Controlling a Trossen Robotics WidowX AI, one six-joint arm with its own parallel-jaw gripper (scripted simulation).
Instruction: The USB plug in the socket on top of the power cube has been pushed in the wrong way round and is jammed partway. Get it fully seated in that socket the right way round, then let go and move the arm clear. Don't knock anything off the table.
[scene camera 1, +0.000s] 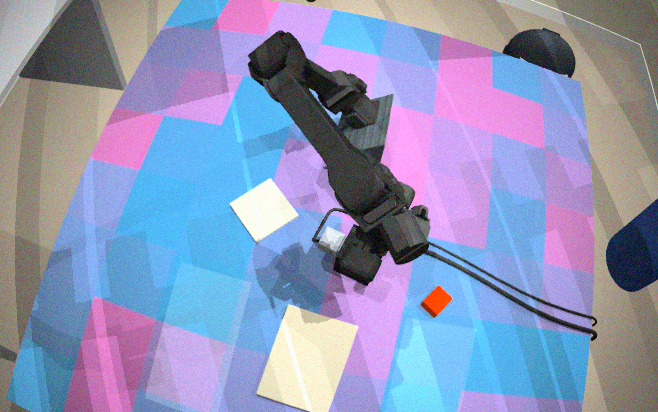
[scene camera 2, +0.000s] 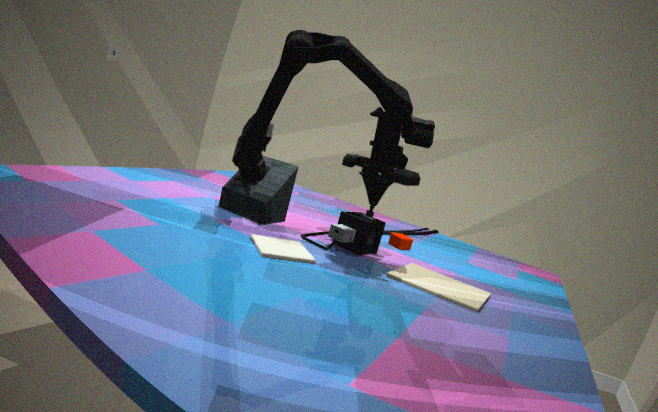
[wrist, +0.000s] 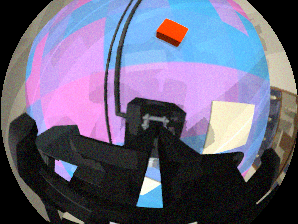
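Note:
There is my gripper (scene camera 2: 372, 205), (scene camera 1: 375, 248), (wrist: 156, 129). I also see a cream board (scene camera 2: 437, 284), (wrist: 229, 125), and I see a white tile (scene camera 1: 263, 210), (scene camera 2: 275, 248) as well.

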